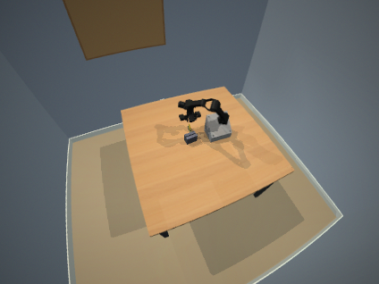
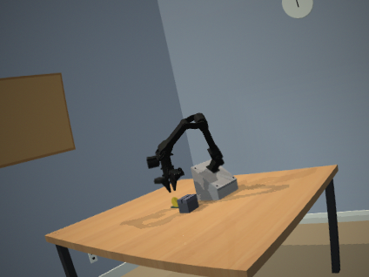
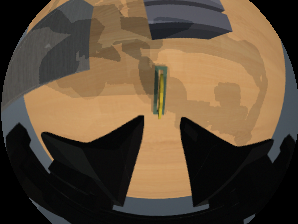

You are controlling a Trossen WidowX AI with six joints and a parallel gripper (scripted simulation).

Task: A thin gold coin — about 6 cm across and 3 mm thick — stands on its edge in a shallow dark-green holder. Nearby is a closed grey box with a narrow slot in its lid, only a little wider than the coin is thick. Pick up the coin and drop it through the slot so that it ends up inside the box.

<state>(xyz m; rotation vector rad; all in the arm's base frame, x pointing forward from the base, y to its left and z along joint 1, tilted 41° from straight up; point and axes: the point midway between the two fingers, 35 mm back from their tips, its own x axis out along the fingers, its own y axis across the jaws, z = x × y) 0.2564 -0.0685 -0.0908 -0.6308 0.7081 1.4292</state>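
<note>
Now: gripper tip 60 mm above the gold coin.
</note>
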